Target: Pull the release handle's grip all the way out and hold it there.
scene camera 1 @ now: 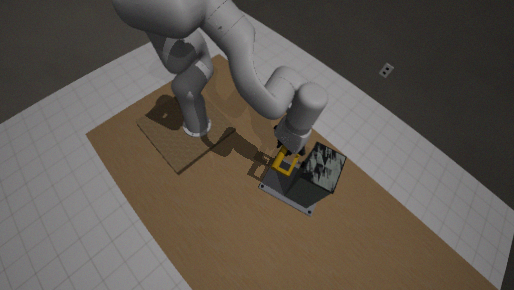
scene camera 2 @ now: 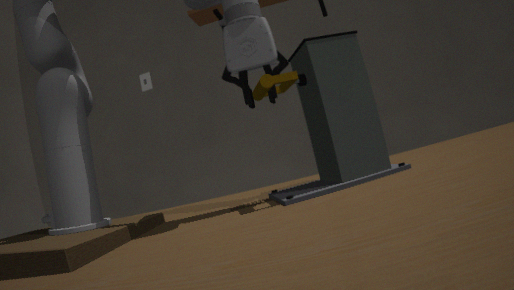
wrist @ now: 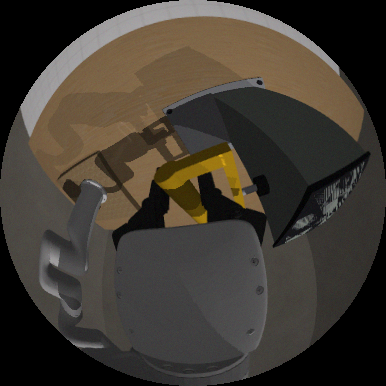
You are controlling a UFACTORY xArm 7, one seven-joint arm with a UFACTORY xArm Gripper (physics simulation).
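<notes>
The yellow release handle (scene camera 1: 277,163) (scene camera 2: 287,77) (wrist: 219,155) is a squared loop with a thick round grip bar on the side away from the tall grey-green housing (scene camera 1: 312,192) (scene camera 2: 340,110) (wrist: 280,130). In the wrist view a short grey shaft (wrist: 249,190) joins the loop to a black collar (wrist: 261,185) on the housing's side. The collar (scene camera 2: 302,79) also shows in scene camera 2, close to the loop. My gripper (scene camera 1: 291,151) (scene camera 2: 261,101) (wrist: 181,172) points down and is shut on the grip bar, one black finger on each side. Part of the bar is hidden by the fingers and the gripper body.
The housing stands on a grey base plate (scene camera 1: 286,201) (scene camera 2: 345,186) (wrist: 215,90) with dark bolts, on the wooden table (scene camera 1: 225,235) (scene camera 2: 350,245) (wrist: 200,35). The arm's base stands on a raised wooden board (scene camera 1: 175,160) (scene camera 2: 40,257). The housing is close beside the gripper.
</notes>
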